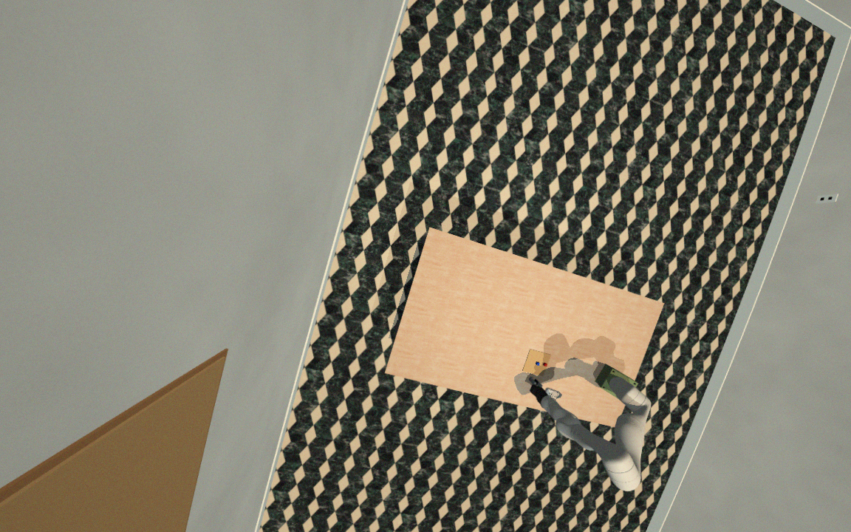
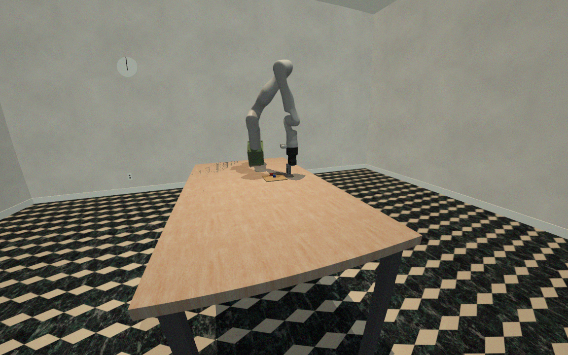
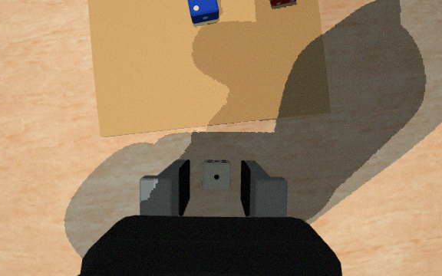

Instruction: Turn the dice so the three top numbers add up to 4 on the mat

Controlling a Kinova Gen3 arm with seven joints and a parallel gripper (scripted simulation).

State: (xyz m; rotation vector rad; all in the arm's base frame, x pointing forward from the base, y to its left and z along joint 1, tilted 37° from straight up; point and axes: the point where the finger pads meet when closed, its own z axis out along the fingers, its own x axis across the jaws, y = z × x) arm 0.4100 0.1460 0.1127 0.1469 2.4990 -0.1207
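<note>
The white die lies 30 mm below my hand. Round my hand: tan mat: 10 mm behind, 100 mm to the right, 40 mm below; blue die: 10 mm behind, 100 mm to the right, 30 mm below; red die: 60 mm behind, 100 mm to the right, 30 mm below.
</note>
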